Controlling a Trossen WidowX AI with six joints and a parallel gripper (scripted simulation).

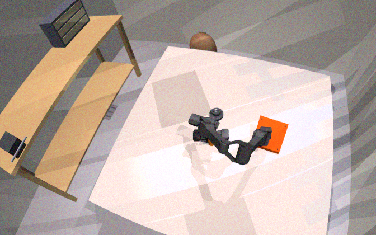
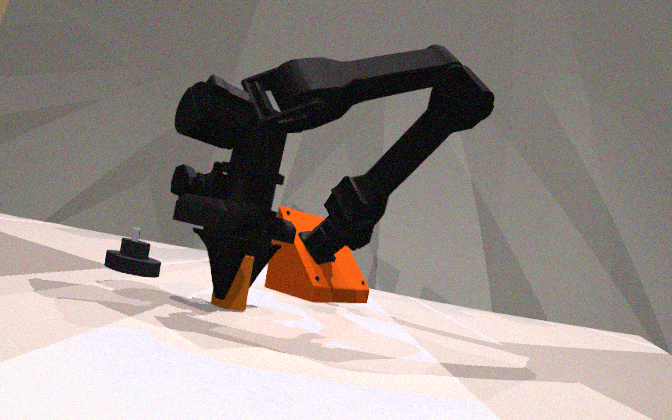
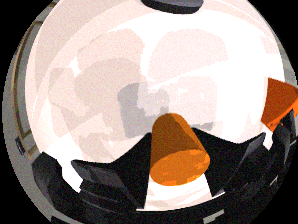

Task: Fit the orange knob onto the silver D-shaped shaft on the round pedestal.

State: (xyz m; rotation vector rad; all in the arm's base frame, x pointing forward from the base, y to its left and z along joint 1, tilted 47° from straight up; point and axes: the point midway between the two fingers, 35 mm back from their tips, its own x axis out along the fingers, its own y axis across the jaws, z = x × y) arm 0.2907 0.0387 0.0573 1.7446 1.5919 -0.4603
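The orange knob is 3 cm above my gripper tip. Also, from my gripper tip: round pedestal 19 cm to the right, 2 cm above, 1 cm ahead.
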